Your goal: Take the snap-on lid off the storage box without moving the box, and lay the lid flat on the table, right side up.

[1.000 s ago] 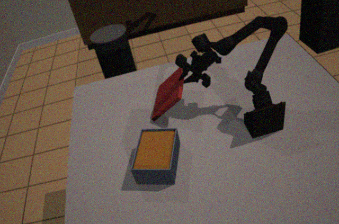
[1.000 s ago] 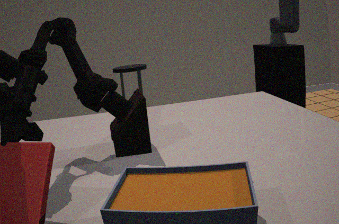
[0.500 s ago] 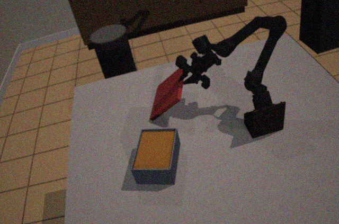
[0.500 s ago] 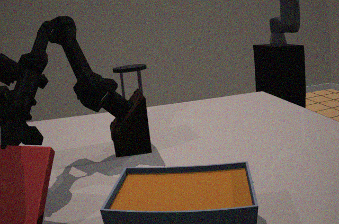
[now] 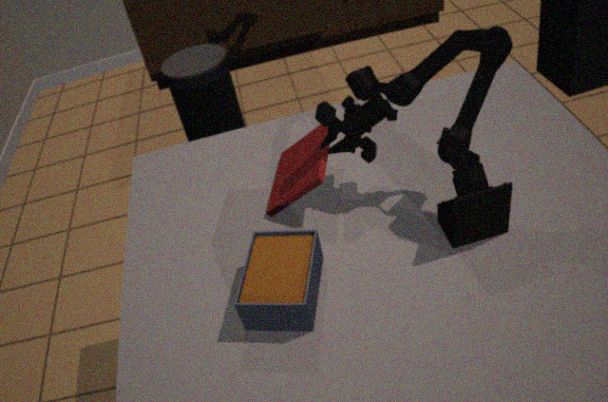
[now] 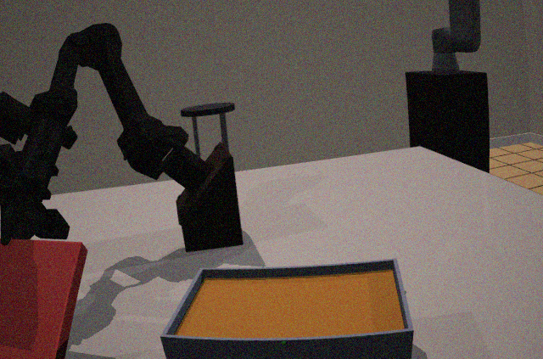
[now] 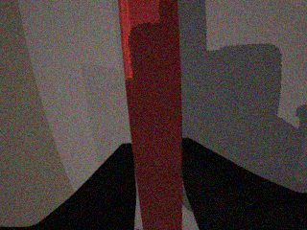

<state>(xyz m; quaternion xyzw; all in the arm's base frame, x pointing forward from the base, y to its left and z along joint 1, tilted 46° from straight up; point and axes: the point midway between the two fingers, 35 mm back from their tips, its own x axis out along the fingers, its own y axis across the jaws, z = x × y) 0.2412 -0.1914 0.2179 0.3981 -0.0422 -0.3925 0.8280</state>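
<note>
The lid is 7 cm ahead of my gripper tip, 3 cm to the right of it and 5 cm below it. The rest, counted from my gripper tip: storage box (20 cm ahead, 31 cm to the left, 6 cm below).
</note>
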